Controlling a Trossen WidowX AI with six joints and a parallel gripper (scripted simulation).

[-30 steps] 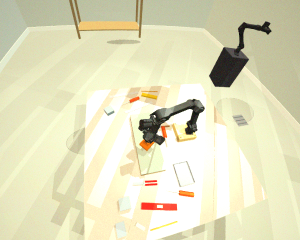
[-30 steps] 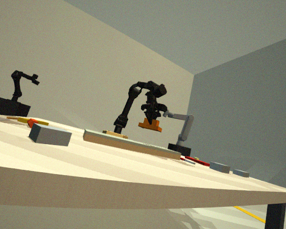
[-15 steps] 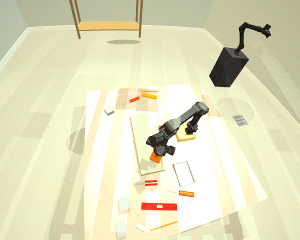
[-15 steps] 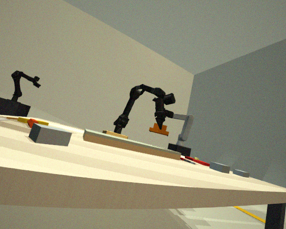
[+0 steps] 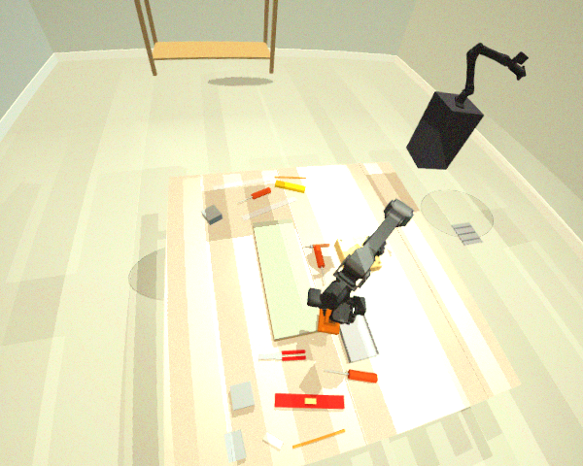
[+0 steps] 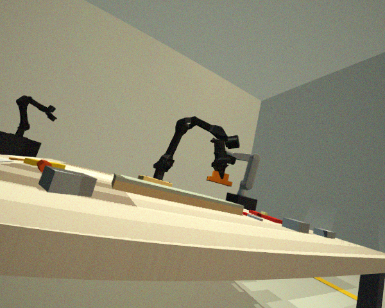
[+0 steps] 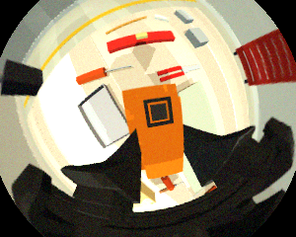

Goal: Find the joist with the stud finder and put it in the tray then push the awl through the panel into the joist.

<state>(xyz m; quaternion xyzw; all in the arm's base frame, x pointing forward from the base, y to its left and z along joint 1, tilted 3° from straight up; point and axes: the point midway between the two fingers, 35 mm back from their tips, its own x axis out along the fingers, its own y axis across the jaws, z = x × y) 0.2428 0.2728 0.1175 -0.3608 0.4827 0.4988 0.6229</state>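
The grey tray is 13 cm behind my gripper tip, 5 cm to the left of it and 13 cm below it. The rest, counted from my gripper tip: yellow bar: 5 cm ahead, 74 cm to the right, 13 cm below; then orange stud finder: 1 cm to the left, 2 cm above; then red level: 8 cm ahead, 24 cm to the left, 12 cm below.
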